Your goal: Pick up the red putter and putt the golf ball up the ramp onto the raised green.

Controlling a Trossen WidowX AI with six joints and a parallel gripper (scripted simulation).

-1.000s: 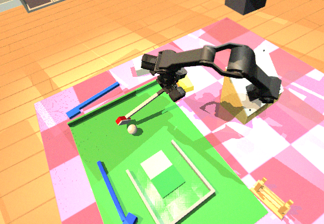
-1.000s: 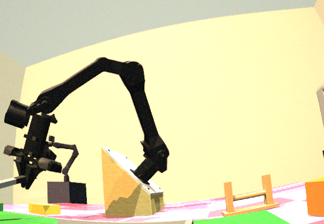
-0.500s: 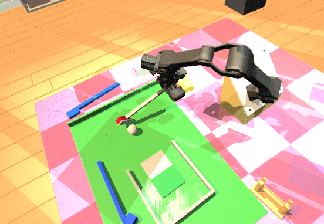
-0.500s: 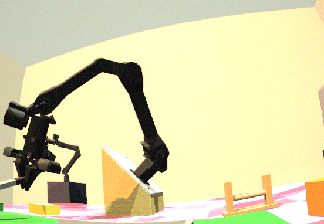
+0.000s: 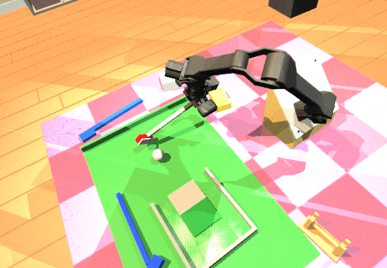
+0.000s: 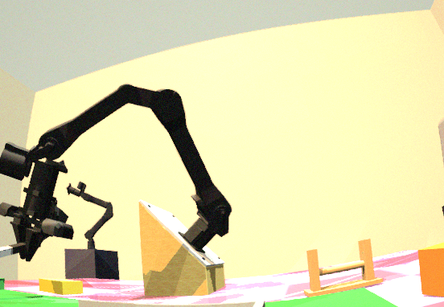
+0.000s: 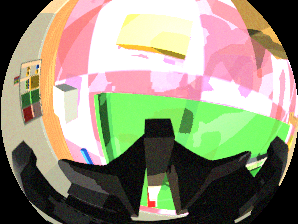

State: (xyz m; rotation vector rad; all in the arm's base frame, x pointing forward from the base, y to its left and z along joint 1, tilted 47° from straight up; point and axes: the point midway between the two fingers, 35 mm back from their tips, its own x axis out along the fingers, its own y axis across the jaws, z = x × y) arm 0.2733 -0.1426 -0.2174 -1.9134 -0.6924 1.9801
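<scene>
Now: gripper tip 120 mm short of the putter and 10 mm to the right of it. The rest, counted from my gripper tip: white golf ball (210 mm ahead, 100 mm to the left, 50 mm below); then green mat (200 mm ahead, 250 mm to the left, 70 mm below); then white block (250 mm to the right, 50 mm below).
</scene>
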